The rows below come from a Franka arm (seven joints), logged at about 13 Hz.
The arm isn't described. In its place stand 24 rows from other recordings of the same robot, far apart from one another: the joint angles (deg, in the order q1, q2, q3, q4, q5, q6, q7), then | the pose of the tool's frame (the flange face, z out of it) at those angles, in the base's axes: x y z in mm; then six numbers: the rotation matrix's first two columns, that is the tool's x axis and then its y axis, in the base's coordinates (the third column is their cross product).
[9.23, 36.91, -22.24, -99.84, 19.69, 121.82, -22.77] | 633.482, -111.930, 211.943, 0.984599, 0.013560, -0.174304, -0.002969, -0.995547, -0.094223
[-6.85, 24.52, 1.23, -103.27, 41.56, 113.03, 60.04] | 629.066, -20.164, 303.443, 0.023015, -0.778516, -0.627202, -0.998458, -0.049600, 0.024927
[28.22, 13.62, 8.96, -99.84, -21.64, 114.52, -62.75] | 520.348, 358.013, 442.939, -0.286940, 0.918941, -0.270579, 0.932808, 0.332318, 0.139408
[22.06, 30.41, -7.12, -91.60, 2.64, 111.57, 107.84] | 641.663, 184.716, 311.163, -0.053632, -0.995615, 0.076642, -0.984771, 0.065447, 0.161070
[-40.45, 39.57, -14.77, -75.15, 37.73, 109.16, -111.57] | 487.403, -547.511, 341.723, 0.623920, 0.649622, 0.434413, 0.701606, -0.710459, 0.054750
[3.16, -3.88, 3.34, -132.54, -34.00, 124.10, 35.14] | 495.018, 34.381, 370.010, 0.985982, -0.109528, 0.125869, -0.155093, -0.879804, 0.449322
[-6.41, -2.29, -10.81, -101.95, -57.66, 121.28, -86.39] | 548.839, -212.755, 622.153, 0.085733, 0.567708, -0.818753, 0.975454, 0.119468, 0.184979
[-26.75, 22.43, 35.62, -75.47, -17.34, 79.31, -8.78] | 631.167, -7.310, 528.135, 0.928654, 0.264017, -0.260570, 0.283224, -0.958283, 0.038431
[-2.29, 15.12, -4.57, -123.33, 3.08, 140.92, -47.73] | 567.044, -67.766, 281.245, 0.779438, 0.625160, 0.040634, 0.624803, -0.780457, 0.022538
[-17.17, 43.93, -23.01, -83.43, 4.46, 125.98, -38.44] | 588.123, -421.188, 258.820, 0.993874, 0.021676, -0.108374, 0.041155, -0.982643, 0.180882
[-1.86, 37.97, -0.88, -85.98, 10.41, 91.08, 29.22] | 641.056, -10.336, 249.007, 0.661213, -0.518225, -0.542439, -0.535624, -0.832378, 0.142316
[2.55, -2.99, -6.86, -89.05, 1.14, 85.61, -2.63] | 529.129, -39.533, 653.708, 0.999595, -0.027596, -0.006997, -0.027772, -0.999265, -0.026427
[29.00, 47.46, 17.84, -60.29, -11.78, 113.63, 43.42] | 598.267, 497.322, 366.482, 0.996957, 0.013590, 0.076754, 0.022324, -0.993218, -0.114105
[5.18, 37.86, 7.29, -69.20, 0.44, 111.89, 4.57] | 734.145, 137.064, 401.624, 0.991612, 0.101080, 0.080545, 0.108366, -0.989853, -0.091913
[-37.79, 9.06, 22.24, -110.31, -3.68, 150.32, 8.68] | 609.273, -179.739, 476.287, 0.779218, -0.352089, 0.518509, -0.364269, -0.927634, -0.082477
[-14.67, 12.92, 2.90, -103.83, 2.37, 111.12, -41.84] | 595.642, -122.901, 408.518, 0.872309, 0.487230, -0.041034, 0.481481, -0.870562, -0.101481
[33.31, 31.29, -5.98, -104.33, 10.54, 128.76, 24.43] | 561.946, 300.710, 228.443, 0.988606, -0.059040, -0.138463, -0.062302, -0.997870, -0.019336
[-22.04, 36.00, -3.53, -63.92, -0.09, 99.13, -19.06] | 665.087, -304.263, 447.658, 0.994480, -0.102027, -0.024503, -0.101240, -0.994364, 0.031460
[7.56, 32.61, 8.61, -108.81, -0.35, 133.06, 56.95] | 592.569, 168.660, 190.943, 0.737560, -0.660500, -0.140515, -0.657267, -0.749913, 0.075034
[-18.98, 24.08, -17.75, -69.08, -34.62, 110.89, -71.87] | 572.060, -411.482, 601.473, 0.674776, 0.479895, -0.560695, 0.732174, -0.530754, 0.426875
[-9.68, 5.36, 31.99, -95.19, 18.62, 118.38, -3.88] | 570.442, 237.190, 587.762, 0.913646, 0.261764, 0.311015, 0.364346, -0.866611, -0.340936
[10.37, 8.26, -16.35, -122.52, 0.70, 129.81, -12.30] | 555.033, -55.955, 340.247, 0.994369, 0.104559, -0.017272, 0.105017, -0.994073, 0.028116
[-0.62, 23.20, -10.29, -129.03, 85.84, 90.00, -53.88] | 496.694, 10.987, 203.766, 0.981568, -0.125398, -0.144219, -0.155613, -0.086351, -0.984037
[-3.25, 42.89, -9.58, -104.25, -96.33, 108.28, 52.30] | 597.904, -205.025, 150.557, 0.990945, 0.092961, -0.096888, 0.105078, -0.087671, 0.990592
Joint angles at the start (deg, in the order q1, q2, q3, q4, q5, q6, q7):
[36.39, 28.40, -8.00, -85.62, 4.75, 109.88, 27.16]
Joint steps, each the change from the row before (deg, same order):
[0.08, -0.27, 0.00, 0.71, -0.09, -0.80, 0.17]
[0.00, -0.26, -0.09, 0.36, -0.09, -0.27, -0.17]
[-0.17, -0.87, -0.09, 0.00, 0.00, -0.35, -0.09]
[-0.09, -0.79, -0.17, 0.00, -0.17, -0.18, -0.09]
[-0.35, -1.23, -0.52, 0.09, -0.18, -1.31, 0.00]
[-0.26, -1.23, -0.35, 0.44, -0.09, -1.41, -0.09]
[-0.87, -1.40, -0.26, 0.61, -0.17, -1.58, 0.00]
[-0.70, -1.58, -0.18, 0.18, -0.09, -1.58, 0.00]
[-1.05, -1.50, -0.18, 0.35, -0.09, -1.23, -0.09]
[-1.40, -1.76, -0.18, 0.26, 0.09, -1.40, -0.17]
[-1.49, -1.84, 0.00, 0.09, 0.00, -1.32, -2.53]
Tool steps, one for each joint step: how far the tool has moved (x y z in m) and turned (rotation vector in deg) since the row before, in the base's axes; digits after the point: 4 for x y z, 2 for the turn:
[-0.0002, 0.0013, 0.0079, 0.05, -0.17, 0.00]
[0.0007, -0.0006, 0.0057, 0.11, -0.34, 0.15]
[0.0001, -0.0035, 0.0099, 0.33, -0.41, -0.16]
[0.0003, -0.0034, 0.0092, 0.19, -0.59, -0.09]
[0.0011, -0.0105, 0.0137, -0.16, -0.11, -0.74]
[-0.0001, -0.0076, 0.0162, 0.11, -0.24, -0.43]
[0.0021, -0.0136, 0.0192, 0.17, -0.39, -1.02]
[-0.0010, -0.0122, 0.0175, 0.18, -0.10, -0.83]
[0.0011, -0.0154, 0.0184, 0.35, -0.51, -1.08]
[0.0006, -0.0197, 0.0201, 0.55, -0.43, -1.39]
[-0.0011, -0.0195, 0.0193, 0.52, -0.47, 1.07]

